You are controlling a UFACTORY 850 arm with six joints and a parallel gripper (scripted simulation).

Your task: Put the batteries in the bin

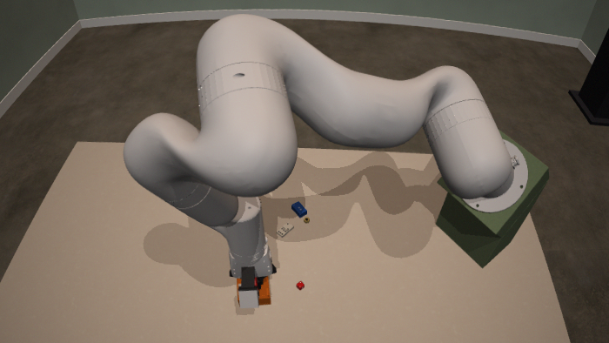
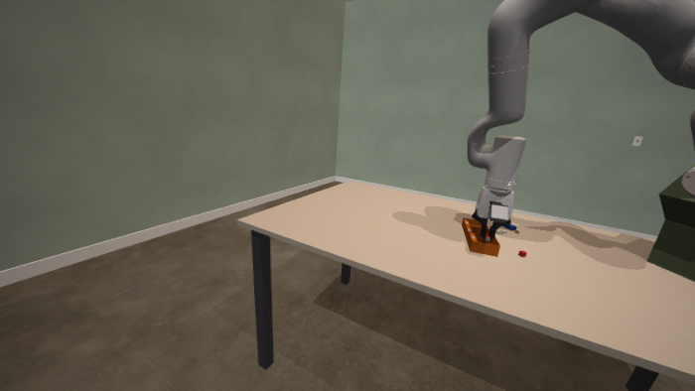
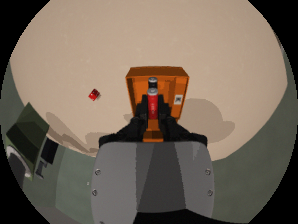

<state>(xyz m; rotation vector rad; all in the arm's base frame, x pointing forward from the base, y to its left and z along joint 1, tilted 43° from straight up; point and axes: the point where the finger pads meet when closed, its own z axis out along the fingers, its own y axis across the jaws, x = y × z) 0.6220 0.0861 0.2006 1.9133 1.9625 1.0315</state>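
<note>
My hand is 2 cm above the red cylindrical battery. Also, from my hand: orange bin (8 cm to the right, 4 cm below, 2 cm ahead); then small red block (12 cm behind, 5 cm below, 2 cm to the right); then black battery (5 cm below).
</note>
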